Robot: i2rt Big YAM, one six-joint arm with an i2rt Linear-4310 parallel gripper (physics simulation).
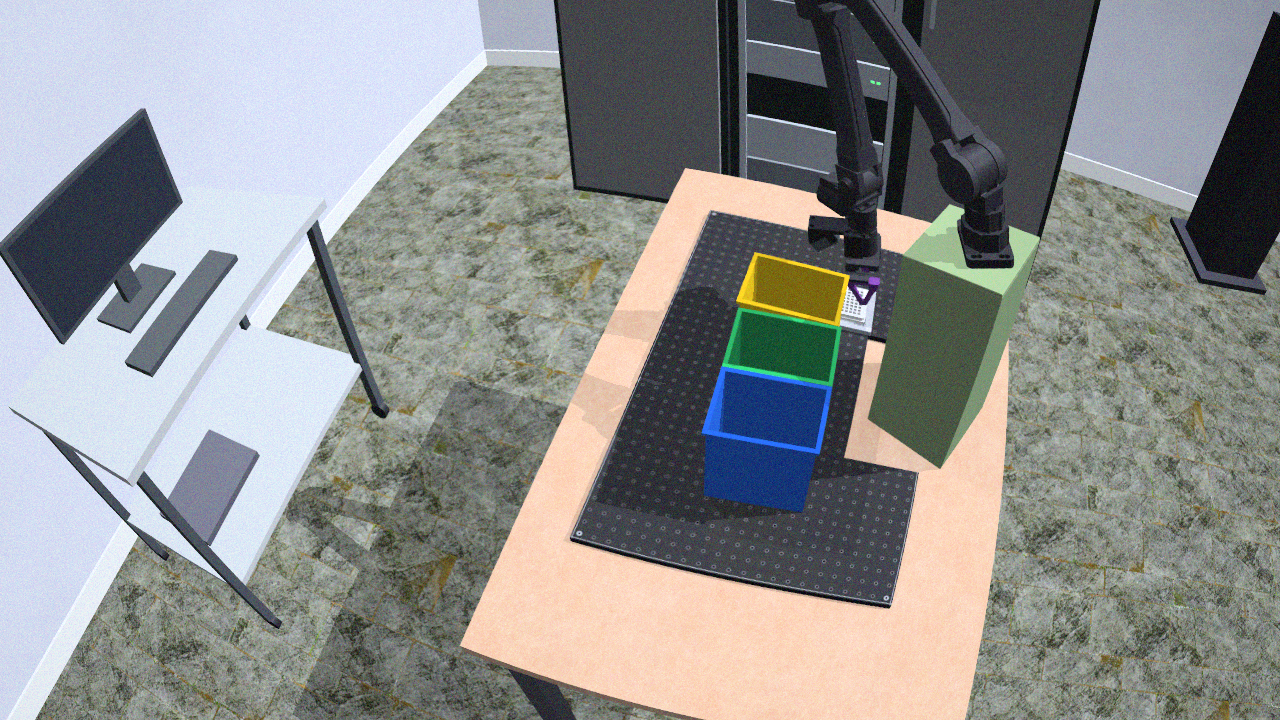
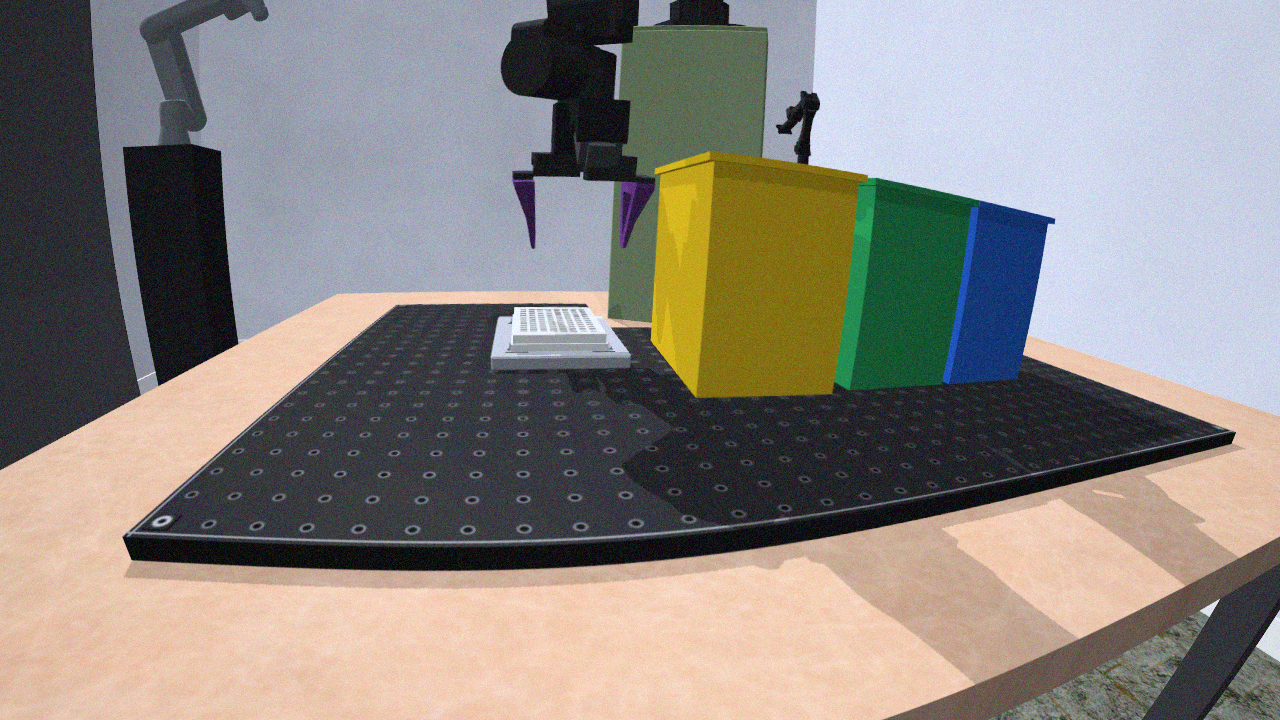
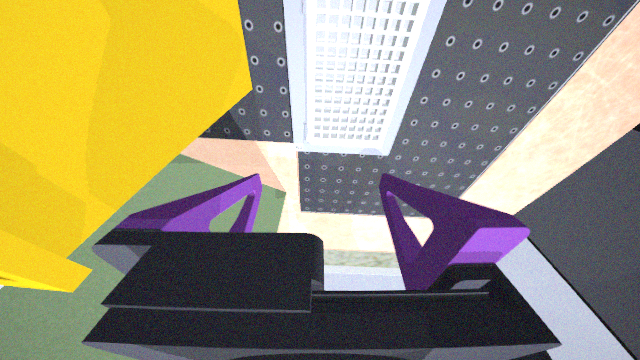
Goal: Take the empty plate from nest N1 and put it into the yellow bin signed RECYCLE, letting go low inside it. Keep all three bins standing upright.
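Places are measured from the arm's base along level axes (x ahead, y right, z down), in centimetres.
Where they show: gripper, fingertip midpoint: (image 1: 864,287) (image 2: 578,247) (image 3: 320,180); arm's base, link origin: (image 1: 985,246) (image 2: 699,35).
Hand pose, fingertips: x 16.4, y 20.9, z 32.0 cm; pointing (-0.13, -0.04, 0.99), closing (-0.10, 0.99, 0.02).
Each offset is from my fingertips to the top centre of the thing.
The white plate @[dz +6.8, dx +4.8, dy +3.4 cm] (image 1: 853,310) (image 2: 559,322) (image 3: 357,75), with a grid of wells, sits flat in the pale grey nest @[dz +7.9, dx +4.8, dy +3.4 cm] (image 2: 559,361) (image 3: 419,55) on the black perforated board. My gripper (image 1: 863,297) (image 2: 578,247) (image 3: 320,180) points down with its purple fingers wide apart and empty. It hangs well above the plate, with air between the fingertips and the plate. The yellow bin @[dz -8.6, dx +14.3, dy -11.2 cm] (image 1: 801,291) (image 2: 769,286) (image 3: 125,90) stands upright right beside the nest, its rim higher than my fingertips. Its sign does not show. The nest's label cannot be read.
A green bin @[dz -8.6, dx +15.7, dy -24.8 cm] (image 1: 783,344) (image 2: 908,295) and a blue bin @[dz -8.6, dx +17.3, dy -37.8 cm] (image 1: 760,465) (image 2: 998,304) stand upright in a row beyond the yellow one. The tall pale green pedestal (image 1: 939,358) (image 2: 693,98) (image 3: 200,175) bears my arm's base near the nest. Dark cabinets (image 1: 644,107) stand behind the table.
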